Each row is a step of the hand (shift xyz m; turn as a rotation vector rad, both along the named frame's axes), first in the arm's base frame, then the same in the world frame.
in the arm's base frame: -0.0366 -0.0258 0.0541 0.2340 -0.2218 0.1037
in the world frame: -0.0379 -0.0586 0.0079 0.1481 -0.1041 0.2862
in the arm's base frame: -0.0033 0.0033 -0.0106 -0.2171 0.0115 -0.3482
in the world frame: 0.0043 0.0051 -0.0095 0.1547 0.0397 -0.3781
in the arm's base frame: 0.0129 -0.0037 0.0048 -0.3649 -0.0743 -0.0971
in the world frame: 0.0038 0.0014 0.0137 -0.0321 -0.1950 -0.3302
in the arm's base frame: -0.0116 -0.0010 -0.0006 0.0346 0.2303 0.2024
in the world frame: -0.0036 -0.0061 -0.0093 -0.2642 0.1209 0.1038
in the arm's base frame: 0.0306 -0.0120 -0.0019 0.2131 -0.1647 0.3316
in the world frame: 0.0204 0.0058 0.0252 -0.0553 -0.1565 0.3937
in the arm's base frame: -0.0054 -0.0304 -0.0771 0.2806 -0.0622 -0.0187
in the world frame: 0.0703 0.0030 -0.0441 0.1605 0.0914 0.2210
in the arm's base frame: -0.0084 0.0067 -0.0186 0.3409 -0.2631 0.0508
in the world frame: 0.0060 0.0085 -0.0188 0.2520 -0.0657 0.3467
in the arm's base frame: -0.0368 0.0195 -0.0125 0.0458 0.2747 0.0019
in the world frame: -0.0170 0.0027 -0.0399 -0.1432 0.2384 -0.0139
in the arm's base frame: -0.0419 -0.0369 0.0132 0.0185 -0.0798 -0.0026
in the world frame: -0.0045 -0.0542 -0.0183 0.0556 -0.0534 0.0278
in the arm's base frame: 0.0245 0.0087 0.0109 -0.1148 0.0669 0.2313
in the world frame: -0.0031 0.0143 0.0241 -0.2486 -0.0905 0.0338
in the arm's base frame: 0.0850 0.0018 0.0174 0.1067 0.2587 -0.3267
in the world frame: 0.0202 0.0352 0.0767 0.1235 0.3810 -0.1569
